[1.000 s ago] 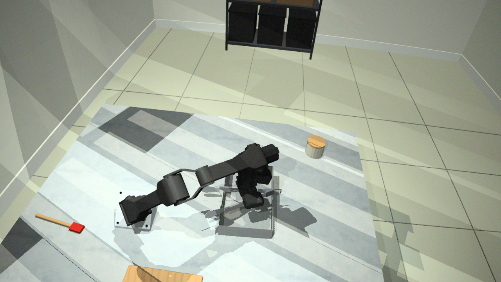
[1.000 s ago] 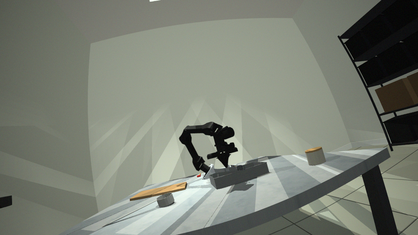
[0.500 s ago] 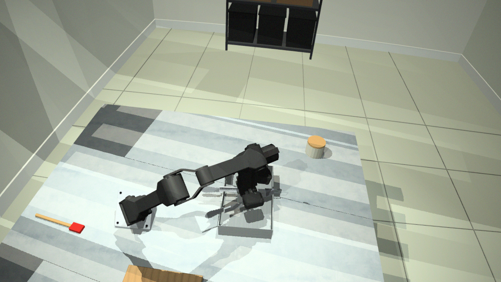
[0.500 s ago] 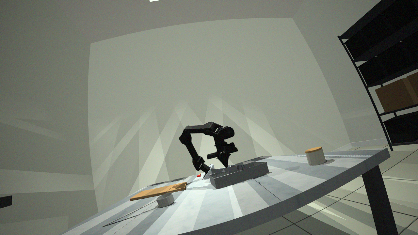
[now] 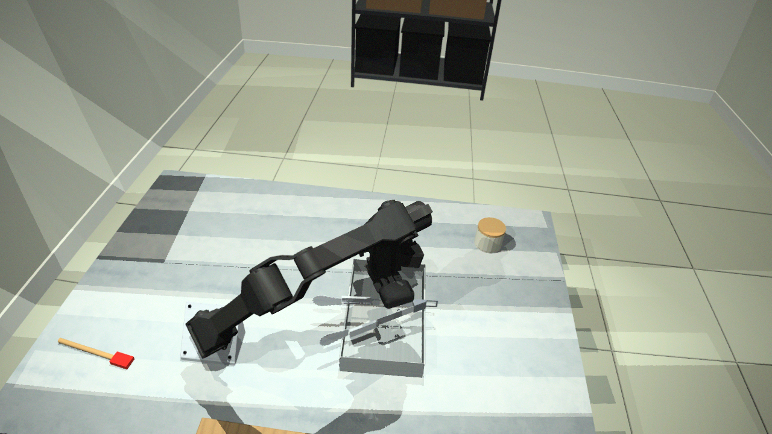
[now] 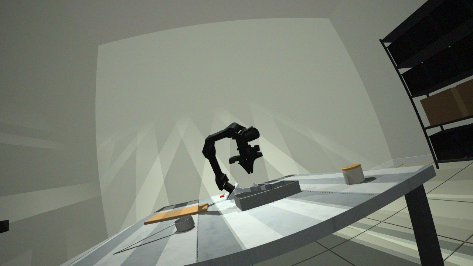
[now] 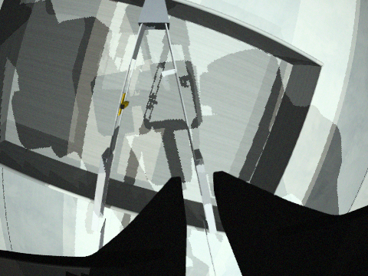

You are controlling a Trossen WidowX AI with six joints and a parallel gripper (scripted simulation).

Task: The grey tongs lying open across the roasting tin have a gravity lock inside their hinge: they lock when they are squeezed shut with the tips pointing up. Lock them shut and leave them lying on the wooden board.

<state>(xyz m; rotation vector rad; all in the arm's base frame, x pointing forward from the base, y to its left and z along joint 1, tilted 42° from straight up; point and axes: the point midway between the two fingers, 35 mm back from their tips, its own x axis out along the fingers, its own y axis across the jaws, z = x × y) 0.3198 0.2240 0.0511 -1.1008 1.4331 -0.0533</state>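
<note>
Right now the yellow mark is 80 mm below my gripper tip and 50 mm to the left of it. The rest, counted from my gripper tip: wooden board 480 mm to the right, 150 mm behind, 140 mm below; roasting tin 120 mm below, 50 mm to the left.
</note>
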